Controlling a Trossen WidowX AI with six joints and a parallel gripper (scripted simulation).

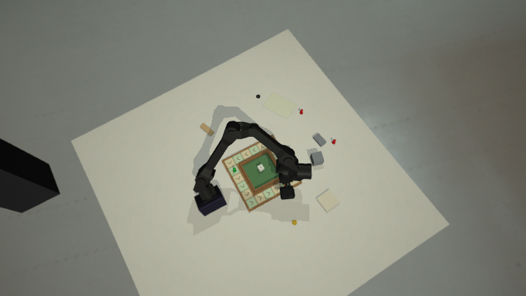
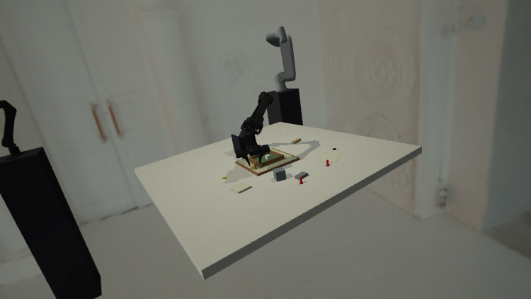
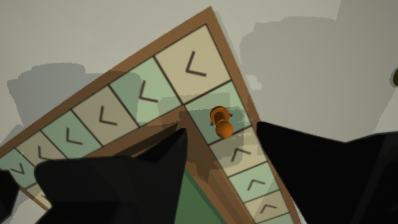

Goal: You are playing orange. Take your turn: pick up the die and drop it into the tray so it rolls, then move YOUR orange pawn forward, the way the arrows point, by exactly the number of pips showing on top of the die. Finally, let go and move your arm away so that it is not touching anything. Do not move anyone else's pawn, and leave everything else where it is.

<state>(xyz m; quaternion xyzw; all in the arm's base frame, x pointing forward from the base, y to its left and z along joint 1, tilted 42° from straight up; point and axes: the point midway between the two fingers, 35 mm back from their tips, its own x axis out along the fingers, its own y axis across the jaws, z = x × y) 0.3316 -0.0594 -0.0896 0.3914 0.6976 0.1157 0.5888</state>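
Right now the orange pawn is 1 cm ahead of my gripper tip. Round my gripper tip: yellow disc (5 cm behind, 17 cm to the right, 3 cm below); then green tray (6 cm behind, 11 cm to the left, 2 cm below); then white die (6 cm behind, 12 cm to the left).
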